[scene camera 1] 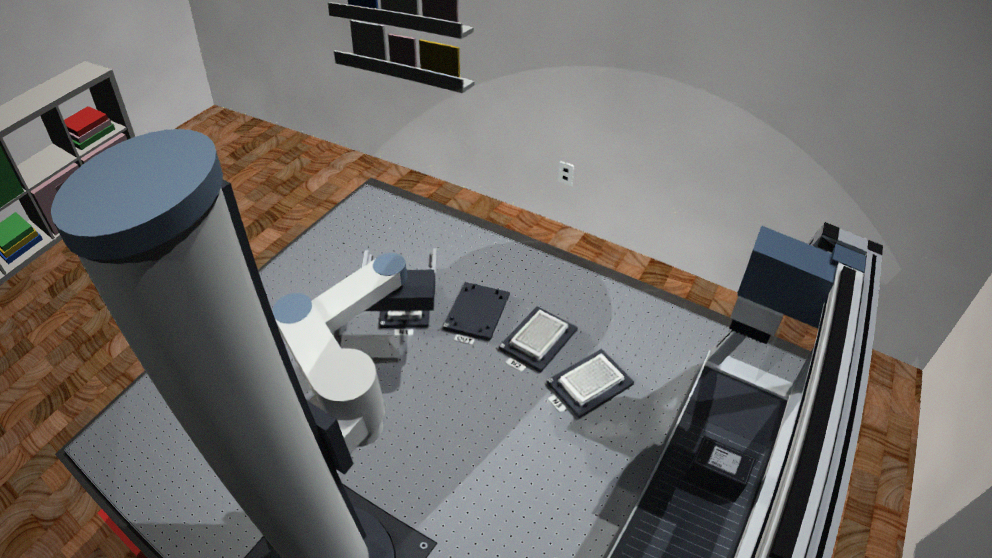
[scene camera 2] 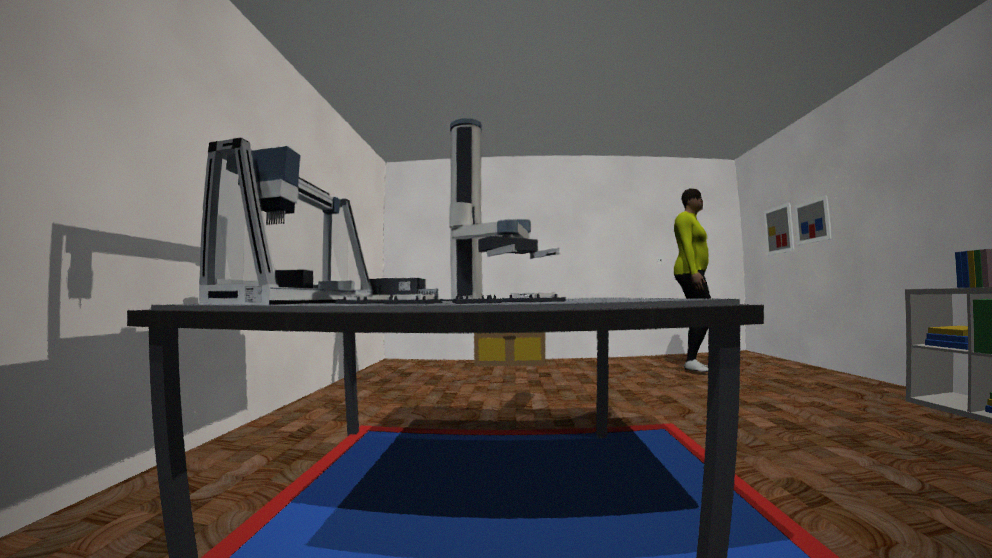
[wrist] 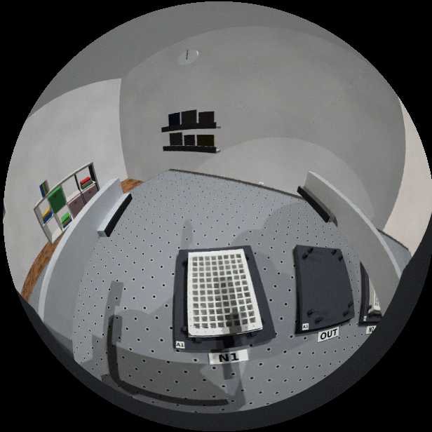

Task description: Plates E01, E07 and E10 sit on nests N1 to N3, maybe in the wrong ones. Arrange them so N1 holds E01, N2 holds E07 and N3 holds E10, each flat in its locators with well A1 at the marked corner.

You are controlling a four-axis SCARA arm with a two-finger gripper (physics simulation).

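Frame: origin at the arm's base, x back, y left, z down, level; metres.
Seen in the pictures: gripper, fingertip midpoint: (scene camera 1: 400, 252) (scene camera 2: 537, 249).
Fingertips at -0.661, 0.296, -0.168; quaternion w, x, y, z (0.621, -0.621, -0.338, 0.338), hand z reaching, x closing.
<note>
A point is followed by its place in that frame, as x, y, z.
A white well plate (scene camera 1: 403, 313) @(-0.593, 0.253, -0.039) (wrist: 222, 290) lies on the dark nest N1 (scene camera 1: 423, 322) @(-0.606, 0.202, -0.025) (wrist: 266, 330); the nest's A1 tag is at its front left in the wrist view. Another white plate (scene camera 1: 539, 333) @(-0.712, -0.062, -0.037) (wrist: 375, 301) lies on nest N2 (scene camera 1: 538, 365) @(-0.635, -0.102, -0.025), and a third plate (scene camera 1: 591, 378) @(-0.654, -0.228, -0.037) lies on nest N3 (scene camera 1: 579, 410) @(-0.569, -0.242, -0.025). No plate names are readable, and I cannot tell the plates' own A1 corners or whether each lies fully flat. My gripper (scene camera 1: 400, 255) @(-0.661, 0.296, -0.168) (wrist: 217, 178) is open and empty, well above the table, its fingers reaching past N1 toward the back edge.
The dark OUT nest (scene camera 1: 477, 310) @(-0.709, 0.111, -0.025) (wrist: 325, 290) carries no plate and lies between N1 and N2. A gantry machine (scene camera 1: 842, 347) @(-0.531, -0.653, -0.521) (scene camera 2: 213, 229) @(-0.850, -0.658, -0.235) with a dark deck stands at the table's right side in the first scene view. The arm's column (scene camera 1: 208, 347) @(0.025, -0.070, -0.739) (scene camera 2: 465, 208) @(-0.218, 0.026, -0.405) rises from the table.
</note>
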